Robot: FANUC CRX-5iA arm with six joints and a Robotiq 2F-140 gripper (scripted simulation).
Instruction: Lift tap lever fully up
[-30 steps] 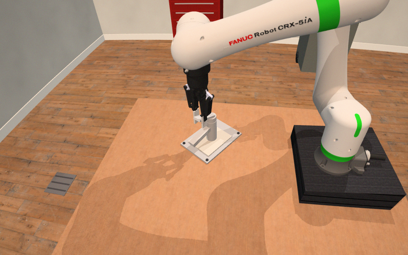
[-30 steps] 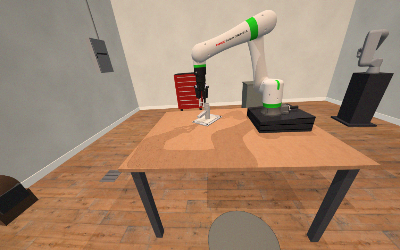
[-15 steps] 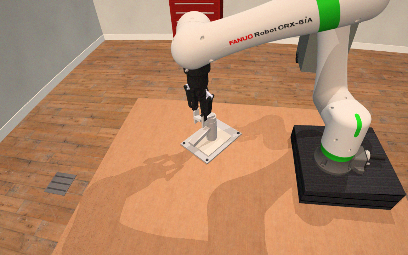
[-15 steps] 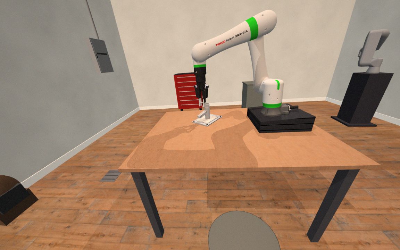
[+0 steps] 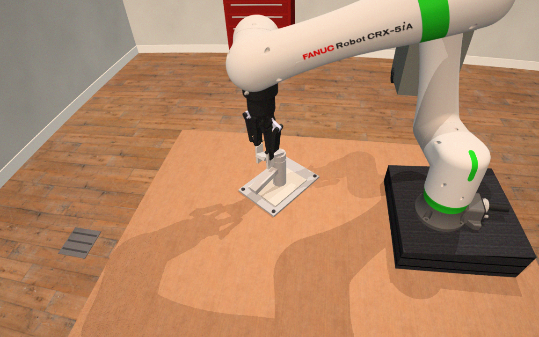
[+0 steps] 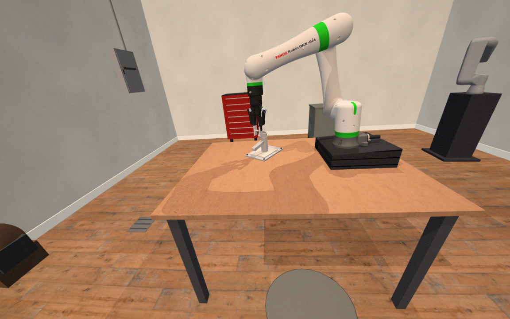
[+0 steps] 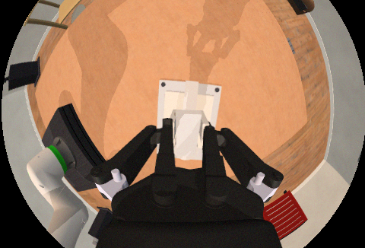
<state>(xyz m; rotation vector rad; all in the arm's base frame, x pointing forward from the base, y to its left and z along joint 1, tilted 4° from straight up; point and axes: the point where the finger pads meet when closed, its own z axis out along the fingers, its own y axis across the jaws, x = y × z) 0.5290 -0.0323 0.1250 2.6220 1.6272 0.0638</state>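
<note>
The lever is 10 mm behind my hand, 20 mm to the right of it and 10 mm below it. From my hand the other things lie so: tap: 20 mm behind, 40 mm to the right, 70 mm below.
</note>
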